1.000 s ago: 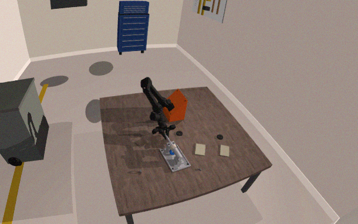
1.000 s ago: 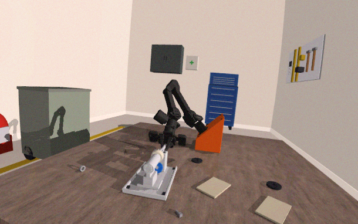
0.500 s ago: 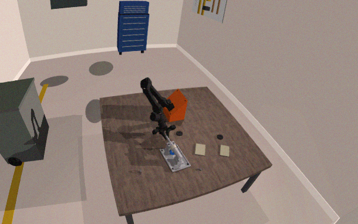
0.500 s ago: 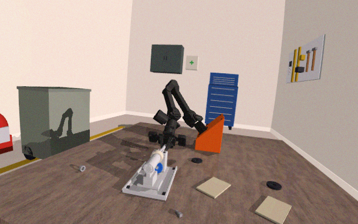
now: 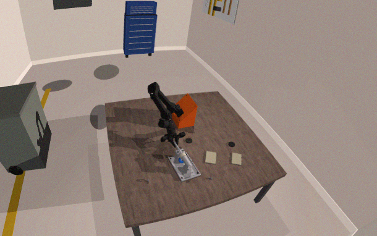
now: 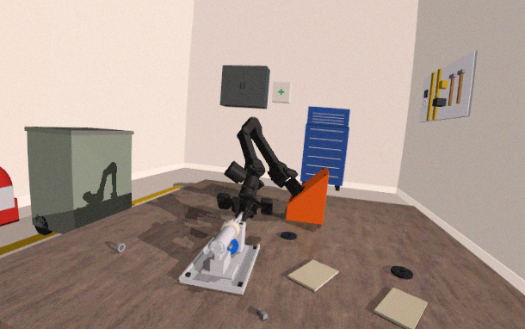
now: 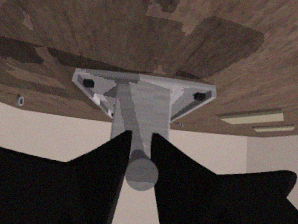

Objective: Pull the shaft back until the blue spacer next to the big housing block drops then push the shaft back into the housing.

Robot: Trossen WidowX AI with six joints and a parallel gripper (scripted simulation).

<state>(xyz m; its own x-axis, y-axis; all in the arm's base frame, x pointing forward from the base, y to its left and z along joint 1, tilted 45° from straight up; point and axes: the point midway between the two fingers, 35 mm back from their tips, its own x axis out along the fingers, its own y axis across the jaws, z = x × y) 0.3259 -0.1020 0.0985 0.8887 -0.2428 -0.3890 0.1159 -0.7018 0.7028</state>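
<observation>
My gripper tip is 10 cm short of the blue spacer, 1 cm to the right of it and 3 cm above it. From my gripper tip the other things lie so: grey fixture plate: 15 cm ahead, 2 cm to the left, 1 cm below; then bolt: 29 cm ahead, 16 cm to the left, 6 cm below.
</observation>
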